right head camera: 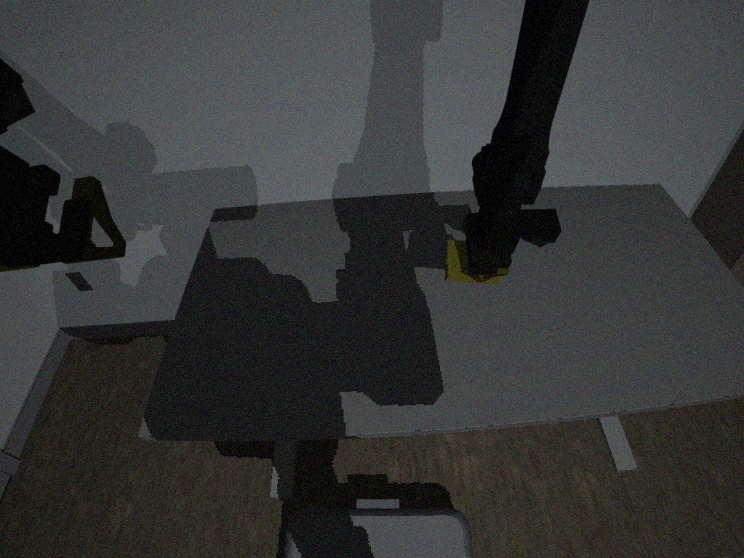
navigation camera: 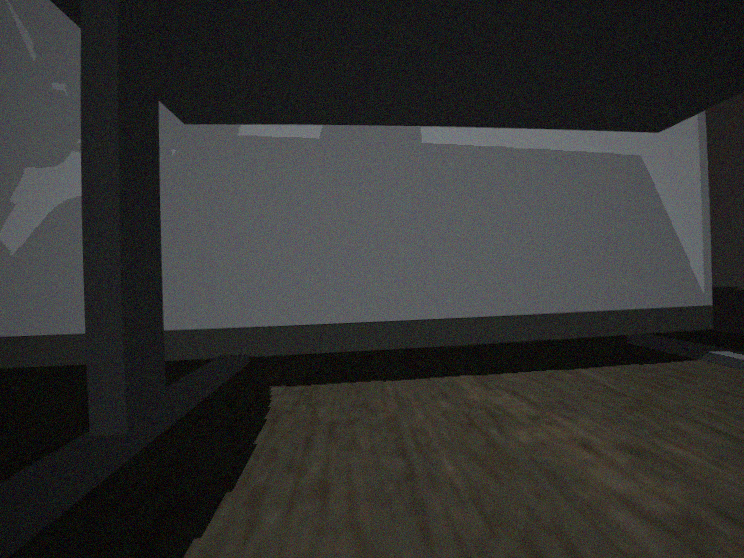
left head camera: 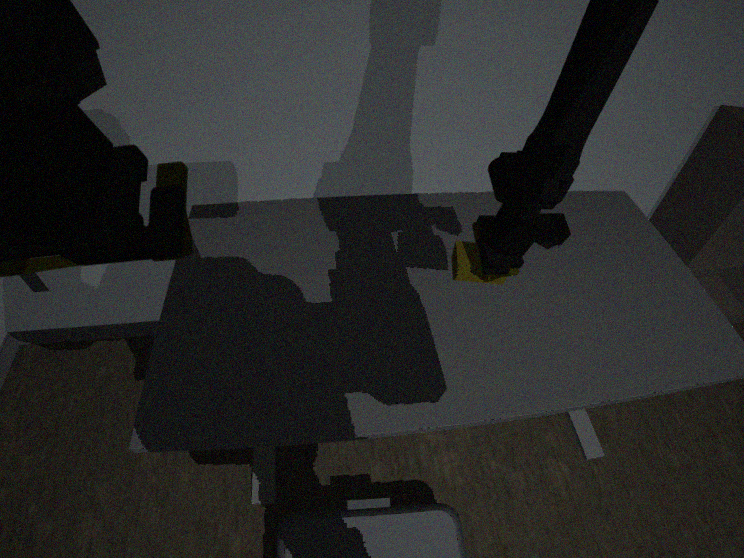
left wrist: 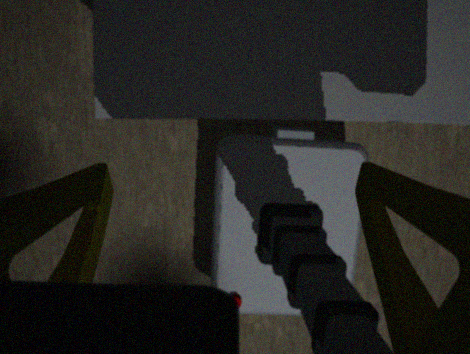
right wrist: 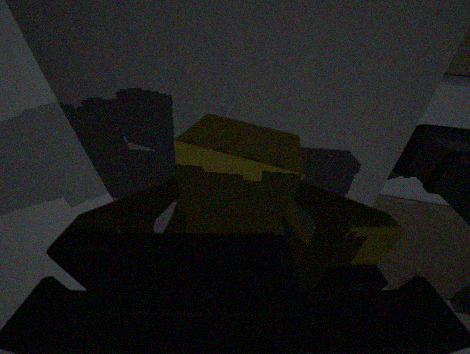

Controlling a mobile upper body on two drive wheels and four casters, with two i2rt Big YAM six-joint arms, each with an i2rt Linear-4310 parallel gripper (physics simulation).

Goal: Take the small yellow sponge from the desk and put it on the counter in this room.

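Frame: origin at the left arm's base, x right, y ahead, z up, level; millimetres.
Seen in the pictures: left gripper, fingertip midpoint: (right head camera: 80,255) (left head camera: 134,251) (left wrist: 234,176); right gripper, fingertip midpoint: (right head camera: 477,265) (left head camera: 483,265) (right wrist: 234,177).
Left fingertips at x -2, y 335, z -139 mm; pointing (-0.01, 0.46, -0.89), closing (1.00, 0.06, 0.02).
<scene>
A point is followed by its place in that frame.
The small yellow sponge (right wrist: 240,142) {x 487, y 607, z -451 mm} is a block between the fingers of my right gripper in the right wrist view. My right gripper (left head camera: 483,273) {x 448, y 616, z -471 mm} (right head camera: 474,275) {x 448, y 616, z -471 mm} is shut on it, over the grey desk (left head camera: 570,336) {x 722, y 576, z -690 mm} (right head camera: 570,336) {x 694, y 588, z -690 mm} (left wrist: 385,107) {x 306, y 409, z -690 mm} (right wrist: 300,75) {x 498, y 573, z -690 mm}, and appears raised off the desk top. In the head views, yellow parts show at the dark gripper, but sponge and fingers are hard to tell apart. My left gripper (left wrist: 234,176) {x -2, y 335, z -139 mm} is open and empty, with its fingers wide apart. The counter cannot be made out for certain in any view.
A pale surface (left head camera: 90,306) {x -897, y 1114, z -1188 mm} (right head camera: 120,306) {x -953, y 1109, z -1194 mm} adjoins the desk at the left. A chair (left head camera: 414,528) (right head camera: 420,531) (left wrist: 325,185) stands at the desk's near edge. A brown panel (left head camera: 703,162) {x 1502, y 1181, z -546 mm} is at the right. The navigation camera shows a dark post (navigation camera: 120,240) {x -115, y 704, z -1119 mm} under the desk.
</scene>
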